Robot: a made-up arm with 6 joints. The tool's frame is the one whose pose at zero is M. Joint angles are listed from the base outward.
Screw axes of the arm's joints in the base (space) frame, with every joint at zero. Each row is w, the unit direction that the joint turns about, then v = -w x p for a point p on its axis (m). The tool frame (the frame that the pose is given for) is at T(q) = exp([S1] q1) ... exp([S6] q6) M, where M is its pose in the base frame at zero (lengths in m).
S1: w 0 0 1 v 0 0 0
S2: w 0 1 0 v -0.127 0 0.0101
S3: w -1 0 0 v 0 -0.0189 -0.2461
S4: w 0 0 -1 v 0.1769 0.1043 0
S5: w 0 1 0 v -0.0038 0 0.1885
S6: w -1 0 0 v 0 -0.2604 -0.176
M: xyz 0.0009 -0.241 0.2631 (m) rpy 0 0 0 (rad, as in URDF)
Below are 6 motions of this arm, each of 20 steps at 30 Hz.
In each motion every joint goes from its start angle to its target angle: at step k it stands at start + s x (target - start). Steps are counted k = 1, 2, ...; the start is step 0. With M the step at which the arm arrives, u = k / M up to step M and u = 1 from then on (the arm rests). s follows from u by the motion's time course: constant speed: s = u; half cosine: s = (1 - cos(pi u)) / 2; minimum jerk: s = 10 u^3 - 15 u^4 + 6 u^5.
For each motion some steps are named. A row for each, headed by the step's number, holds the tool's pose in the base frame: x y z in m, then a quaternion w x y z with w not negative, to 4 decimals.
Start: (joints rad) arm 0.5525 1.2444 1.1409 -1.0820 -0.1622 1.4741
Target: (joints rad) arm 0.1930 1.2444 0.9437 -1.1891 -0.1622 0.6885
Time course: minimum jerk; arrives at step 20
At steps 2, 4, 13, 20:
2: 0.0837 0.0193 0.1244 0.0559 -0.3662 -0.0708 0.9262
4: 0.0889 0.0177 0.1227 0.0757 -0.3625 -0.0487 0.9276
13: 0.1474 -0.0372 0.0940 0.3354 -0.2374 0.2510 0.8765
20: 0.1559 -0.0656 0.0838 0.4056 -0.1691 0.3379 0.8323

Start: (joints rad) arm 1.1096 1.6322 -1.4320 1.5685 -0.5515 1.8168
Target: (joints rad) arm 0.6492 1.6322 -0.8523 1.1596 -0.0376 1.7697
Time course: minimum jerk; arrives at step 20
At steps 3, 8, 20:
3: 0.4228 0.0372 0.0032 0.1189 0.7710 -0.6214 -0.0725
8: 0.4225 -0.0154 0.0287 0.0567 0.7403 -0.6621 -0.1018
20: 0.3952 -0.1402 0.0502 0.0671 -0.6421 0.7366 0.2017

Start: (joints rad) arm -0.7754 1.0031 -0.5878 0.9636 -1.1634 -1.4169
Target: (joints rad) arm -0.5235 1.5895 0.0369 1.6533 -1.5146 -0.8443
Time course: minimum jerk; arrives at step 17
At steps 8, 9, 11, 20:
8: -0.1274 0.0962 0.0497 0.8162 -0.0358 -0.0893 -0.5696
9: -0.1533 0.1062 0.0471 0.8463 -0.1066 -0.0351 -0.5207
11: -0.2089 0.1160 0.0513 0.8813 -0.2363 0.0487 -0.4063
20: -0.2800 0.1096 0.0715 0.8864 -0.3775 0.1117 -0.2437

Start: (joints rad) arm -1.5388 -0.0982 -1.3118 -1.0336 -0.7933 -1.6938
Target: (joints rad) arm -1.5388 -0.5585 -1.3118 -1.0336 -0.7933 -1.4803
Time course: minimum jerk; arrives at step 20
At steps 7, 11, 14, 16, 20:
7: -0.2529 -0.0560 -0.0655 0.3065 0.3769 -0.7030 0.5195
11: -0.2524 -0.0920 -0.0575 0.3477 0.3360 -0.6802 0.5509
14: -0.2523 -0.1155 -0.0483 0.3728 0.3054 -0.6640 0.5717
16: -0.2523 -0.1253 -0.0435 0.3829 0.2916 -0.6568 0.5805
20: -0.2523 -0.1306 -0.0406 0.3882 0.2838 -0.6528 0.5853

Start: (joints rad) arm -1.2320 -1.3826 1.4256 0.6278 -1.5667 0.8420
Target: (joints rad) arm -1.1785 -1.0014 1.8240 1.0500 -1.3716 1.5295
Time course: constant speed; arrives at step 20
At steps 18, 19, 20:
18: -0.3015 -0.4443 -0.1007 0.8155 0.5604 0.0592 0.1321
19: -0.3029 -0.4466 -0.1020 0.8266 0.5449 0.0569 0.1287
20: -0.3044 -0.4488 -0.1032 0.8375 0.5291 0.0552 0.1254

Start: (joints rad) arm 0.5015 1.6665 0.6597 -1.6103 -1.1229 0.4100
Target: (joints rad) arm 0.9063 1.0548 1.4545 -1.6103 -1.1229 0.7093
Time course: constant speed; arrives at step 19
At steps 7, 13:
7: 0.2771 -0.2948 -0.0288 0.4512 0.2532 0.3855 0.7640
13: 0.3352 -0.1855 -0.0038 0.3300 0.1103 0.3097 0.8849

